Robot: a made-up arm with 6 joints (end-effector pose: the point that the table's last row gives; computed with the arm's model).
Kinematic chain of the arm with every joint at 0, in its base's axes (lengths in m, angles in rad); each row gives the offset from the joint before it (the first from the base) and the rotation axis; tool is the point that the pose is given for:
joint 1: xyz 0 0 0.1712 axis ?
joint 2: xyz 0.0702 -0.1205 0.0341 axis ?
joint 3: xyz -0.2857 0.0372 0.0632 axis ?
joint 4: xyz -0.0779 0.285 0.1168 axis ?
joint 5: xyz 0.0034 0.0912 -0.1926 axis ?
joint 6: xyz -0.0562 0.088 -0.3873 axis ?
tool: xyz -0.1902 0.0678 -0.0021
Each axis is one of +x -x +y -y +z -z.
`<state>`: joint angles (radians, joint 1 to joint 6).
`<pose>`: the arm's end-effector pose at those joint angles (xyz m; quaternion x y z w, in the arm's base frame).
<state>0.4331 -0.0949 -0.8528 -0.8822 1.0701 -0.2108</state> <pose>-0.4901 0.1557 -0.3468 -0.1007 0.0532 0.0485 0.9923</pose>
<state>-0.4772 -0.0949 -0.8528 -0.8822 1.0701 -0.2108</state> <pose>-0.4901 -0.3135 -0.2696 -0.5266 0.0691 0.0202 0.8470</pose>
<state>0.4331 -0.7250 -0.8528 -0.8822 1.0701 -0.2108</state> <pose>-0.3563 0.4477 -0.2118 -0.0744 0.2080 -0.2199 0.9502</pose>
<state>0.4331 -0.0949 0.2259 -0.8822 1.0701 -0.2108</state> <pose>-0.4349 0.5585 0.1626 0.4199 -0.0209 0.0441 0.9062</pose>
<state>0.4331 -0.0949 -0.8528 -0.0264 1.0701 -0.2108</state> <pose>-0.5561 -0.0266 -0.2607 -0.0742 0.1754 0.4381 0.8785</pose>
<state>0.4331 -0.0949 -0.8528 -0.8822 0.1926 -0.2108</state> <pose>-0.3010 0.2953 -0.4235 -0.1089 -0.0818 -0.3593 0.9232</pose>
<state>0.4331 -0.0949 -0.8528 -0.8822 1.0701 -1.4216</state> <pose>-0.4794 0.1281 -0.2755 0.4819 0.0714 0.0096 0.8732</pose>
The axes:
joint 1: +x
joint 2: +z
joint 3: +x
joint 4: +z
joint 5: +z
joint 6: -x

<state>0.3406 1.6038 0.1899 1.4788 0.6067 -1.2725</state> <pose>-0.0557 -0.4250 -0.2862 0.1306 -0.4104 -0.8664 0.2528</pose>
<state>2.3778 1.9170 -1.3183 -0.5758 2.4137 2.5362</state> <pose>0.5575 0.2673 0.1060 0.5912 0.4578 0.5991 0.2863</pose>
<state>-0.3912 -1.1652 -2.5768 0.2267 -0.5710 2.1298</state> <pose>-0.7782 0.2525 0.3545 0.4622 -0.3931 -0.1695 0.7766</pose>
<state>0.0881 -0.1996 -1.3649 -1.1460 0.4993 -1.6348</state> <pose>-0.3931 -0.2259 -0.3593 0.1363 -0.3227 -0.1304 0.9275</pose>
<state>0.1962 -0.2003 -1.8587 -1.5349 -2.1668 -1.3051</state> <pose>-0.1204 -0.4723 0.2306 0.0466 0.9627 0.0574 0.2602</pose>
